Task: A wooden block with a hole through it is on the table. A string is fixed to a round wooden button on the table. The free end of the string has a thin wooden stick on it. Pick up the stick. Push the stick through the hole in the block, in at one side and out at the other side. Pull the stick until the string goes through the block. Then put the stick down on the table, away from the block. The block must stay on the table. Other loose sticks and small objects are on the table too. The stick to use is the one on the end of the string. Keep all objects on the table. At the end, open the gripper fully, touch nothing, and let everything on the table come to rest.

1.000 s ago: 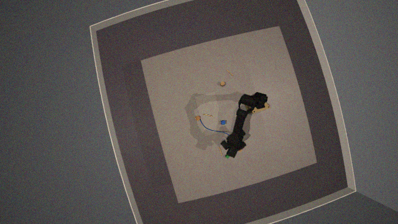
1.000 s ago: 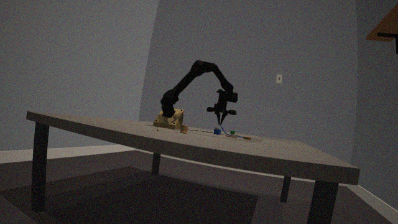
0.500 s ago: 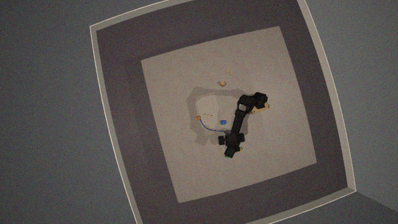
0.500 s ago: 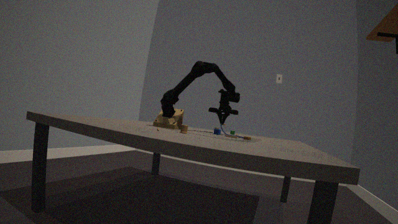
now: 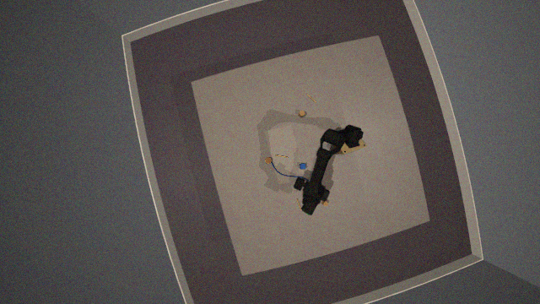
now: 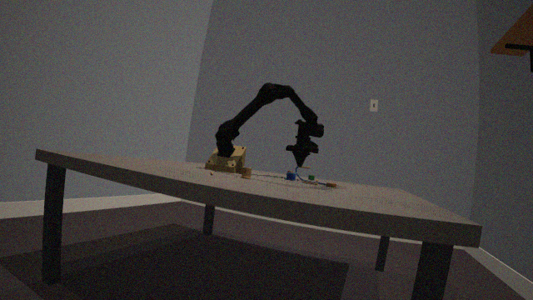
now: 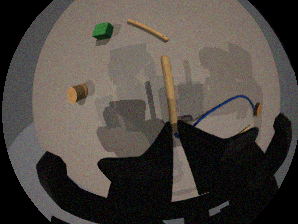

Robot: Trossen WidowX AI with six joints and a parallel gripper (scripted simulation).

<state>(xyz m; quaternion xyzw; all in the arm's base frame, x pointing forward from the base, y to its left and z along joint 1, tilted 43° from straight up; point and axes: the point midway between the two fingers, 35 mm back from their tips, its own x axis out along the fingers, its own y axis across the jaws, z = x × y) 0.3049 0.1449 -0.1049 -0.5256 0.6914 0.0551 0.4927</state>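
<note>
Right now my gripper tip is 1 cm short of the thin wooden stick and 1 cm to the right of it. The rest, counted from my gripper tip: green cube (3 cm ahead, 16 cm to the left, 5 cm below); then blue block (12 cm to the right, 5 cm below); then round wooden button (19 cm ahead, 21 cm to the right, 5 cm below).
</note>
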